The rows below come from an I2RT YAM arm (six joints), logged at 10 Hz.
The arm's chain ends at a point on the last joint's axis. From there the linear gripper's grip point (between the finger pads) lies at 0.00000 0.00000 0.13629 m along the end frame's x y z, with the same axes.
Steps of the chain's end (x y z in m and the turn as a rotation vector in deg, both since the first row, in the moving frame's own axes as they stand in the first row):
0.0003 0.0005 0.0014 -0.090 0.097 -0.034
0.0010 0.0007 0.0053 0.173 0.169 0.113
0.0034 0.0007 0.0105 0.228 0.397 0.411
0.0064 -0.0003 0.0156 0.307 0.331 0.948
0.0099 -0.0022 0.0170 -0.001 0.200 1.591
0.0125 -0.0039 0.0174 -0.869 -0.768 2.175
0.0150 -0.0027 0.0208 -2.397 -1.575 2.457
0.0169 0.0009 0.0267 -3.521 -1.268 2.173
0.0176 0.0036 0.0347 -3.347 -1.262 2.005
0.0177 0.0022 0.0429 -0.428 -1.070 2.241
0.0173 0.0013 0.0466 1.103 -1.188 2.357
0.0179 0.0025 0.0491 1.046 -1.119 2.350
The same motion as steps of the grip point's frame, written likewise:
0.0005 0.0007 0.0014 -0.090 0.097 -0.034
0.0014 0.0003 0.0053 0.173 0.169 0.113
0.0043 0.0002 0.0105 0.228 0.397 0.411
0.0072 -0.0010 0.0156 0.307 0.331 0.948
0.0104 -0.0022 0.0170 -0.001 0.200 1.591
0.0106 -0.0019 0.0174 -0.869 -0.768 2.175
0.0111 0.0029 0.0206 -2.397 -1.575 2.457
0.0137 0.0092 0.0264 -3.521 -1.268 2.173
0.0145 0.0115 0.0344 -3.347 -1.262 2.005
0.0151 0.0032 0.0429 -0.428 -1.070 2.241
0.0145 -0.0014 0.0465 1.103 -1.188 2.357
0.0153 0.0000 0.0491 1.046 -1.119 2.350

